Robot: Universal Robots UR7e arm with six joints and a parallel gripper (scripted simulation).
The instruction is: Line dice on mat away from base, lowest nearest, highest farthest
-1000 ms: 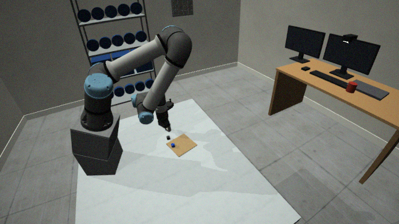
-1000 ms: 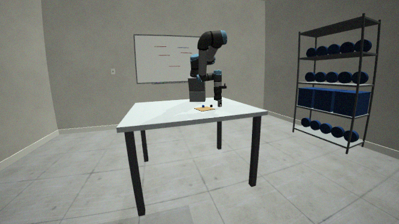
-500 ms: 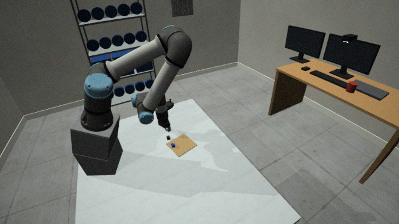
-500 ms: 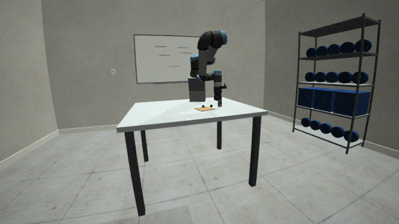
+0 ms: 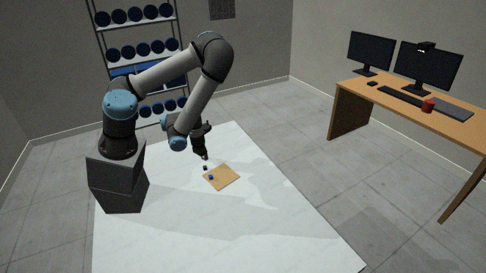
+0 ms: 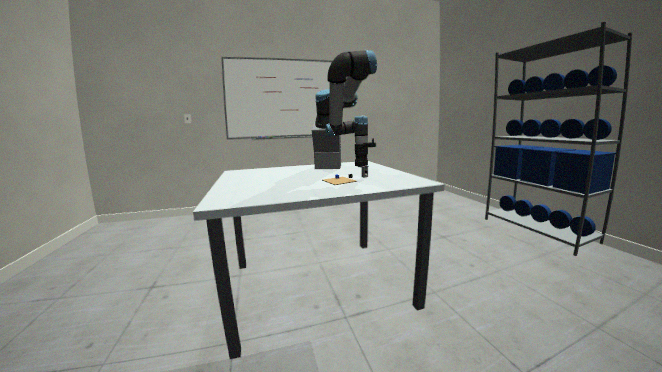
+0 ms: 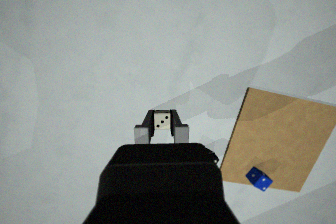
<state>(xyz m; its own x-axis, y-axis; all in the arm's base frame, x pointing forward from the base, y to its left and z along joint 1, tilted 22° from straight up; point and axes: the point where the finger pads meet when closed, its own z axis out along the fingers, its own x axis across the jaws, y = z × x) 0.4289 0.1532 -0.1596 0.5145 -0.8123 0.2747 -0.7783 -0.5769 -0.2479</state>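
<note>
My hand is 16 cm to the left of the tan mat, 5 cm short of it and 2 cm above it. The rest, counted from my hand: black die: 8 cm to the right, 1 cm below, 1 cm behind; then blue die: 16 cm to the right, 1 cm below; then white die: 1 cm below.
</note>
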